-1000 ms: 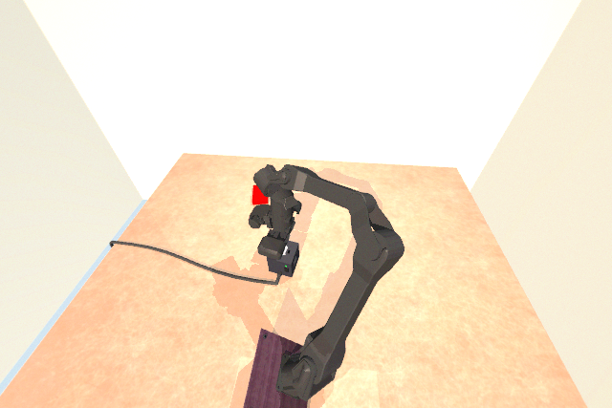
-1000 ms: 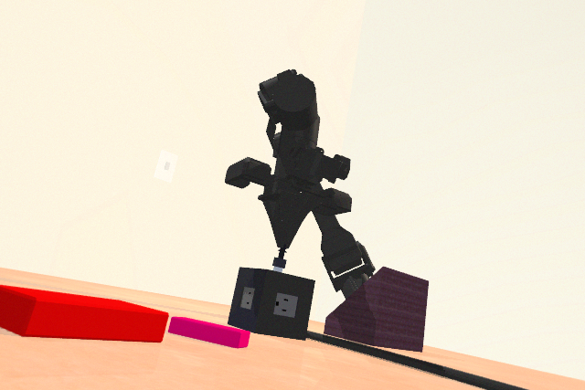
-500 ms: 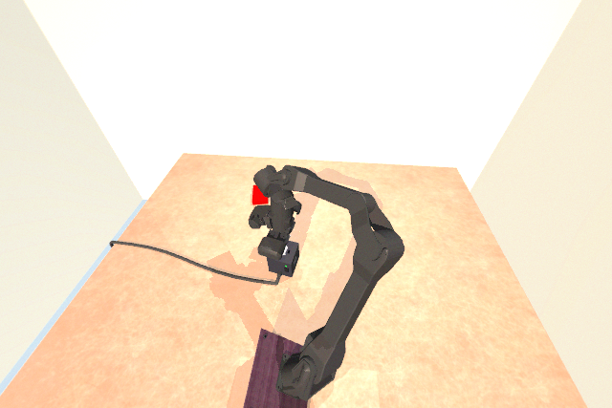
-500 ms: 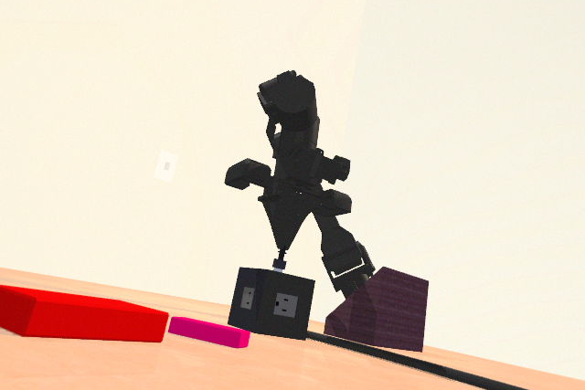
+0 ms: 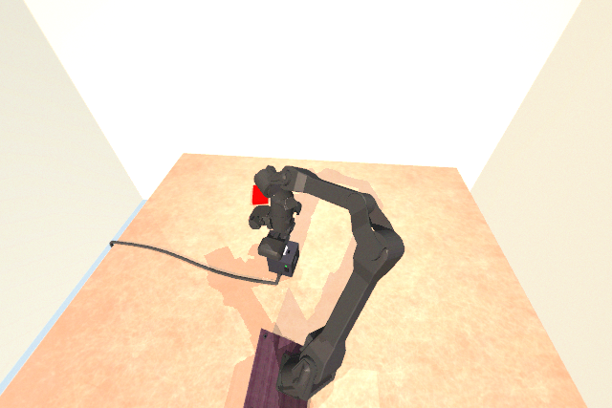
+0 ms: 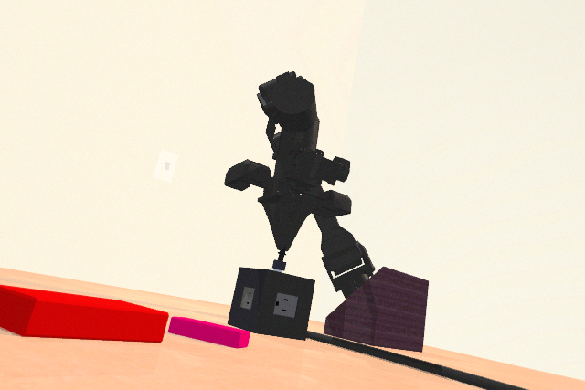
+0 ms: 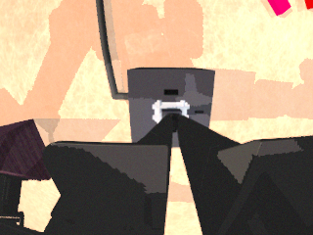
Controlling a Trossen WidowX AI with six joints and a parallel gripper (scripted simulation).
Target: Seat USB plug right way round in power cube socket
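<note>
The USB plug is 20 mm below my gripper tip. Round my gripper tip: red block: 280 mm ahead, 160 mm to the left, 100 mm below; then pink block: 170 mm ahead, 140 mm to the left, 100 mm below.
</note>
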